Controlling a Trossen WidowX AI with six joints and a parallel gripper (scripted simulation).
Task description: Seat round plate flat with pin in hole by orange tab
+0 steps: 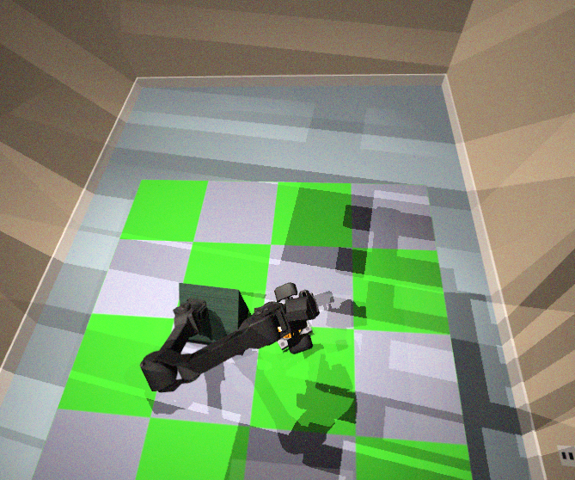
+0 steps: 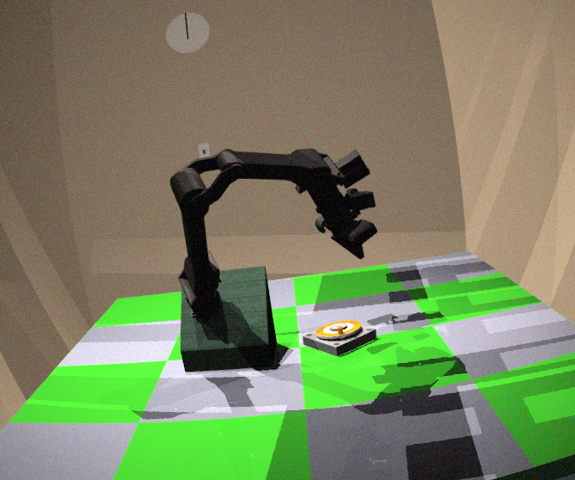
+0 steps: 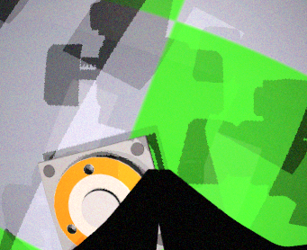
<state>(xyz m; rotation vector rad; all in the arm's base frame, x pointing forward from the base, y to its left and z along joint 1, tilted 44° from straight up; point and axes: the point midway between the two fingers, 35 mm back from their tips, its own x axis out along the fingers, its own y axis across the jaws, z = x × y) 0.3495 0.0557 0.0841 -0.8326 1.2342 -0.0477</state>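
The round plate lies 16 cm below my gripper tip, 7 cm behind it and 1 cm to the left of it. The rest, counted from my gripper tip: square base: 18 cm below, 7 cm behind, 3 cm to the left.
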